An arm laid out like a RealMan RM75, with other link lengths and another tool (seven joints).
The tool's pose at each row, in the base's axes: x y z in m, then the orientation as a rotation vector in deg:
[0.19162 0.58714 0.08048 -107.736 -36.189 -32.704]
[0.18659 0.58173 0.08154 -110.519 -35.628 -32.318]
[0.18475 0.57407 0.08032 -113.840 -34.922 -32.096]
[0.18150 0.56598 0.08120 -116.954 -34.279 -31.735]
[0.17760 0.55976 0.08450 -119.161 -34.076 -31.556]
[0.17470 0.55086 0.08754 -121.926 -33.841 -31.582]
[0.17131 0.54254 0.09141 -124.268 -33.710 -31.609]
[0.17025 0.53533 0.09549 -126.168 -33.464 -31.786]
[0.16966 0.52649 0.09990 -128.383 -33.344 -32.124]
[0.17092 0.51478 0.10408 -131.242 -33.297 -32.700]
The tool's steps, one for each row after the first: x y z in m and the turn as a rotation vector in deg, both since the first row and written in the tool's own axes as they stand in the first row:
[-0.00399 -0.00219 -0.00591 -2.397 -0.957 0.767]
[-0.00744 0.00000 -0.01276 -5.354 -1.942 1.565]
[-0.01066 -0.00001 -0.02091 -8.081 -2.966 2.340]
[-0.01251 -0.00271 -0.02826 -10.033 -3.765 2.664]
[-0.01422 -0.00368 -0.03790 -12.567 -4.627 2.925]
[-0.01567 -0.00573 -0.04736 -14.712 -5.385 3.083]
[-0.01506 -0.00677 -0.05562 -16.513 -5.848 3.226]
[-0.01415 -0.00718 -0.06547 -18.647 -6.389 3.212]
[-0.01249 -0.00526 -0.07770 -21.440 -7.060 3.046]

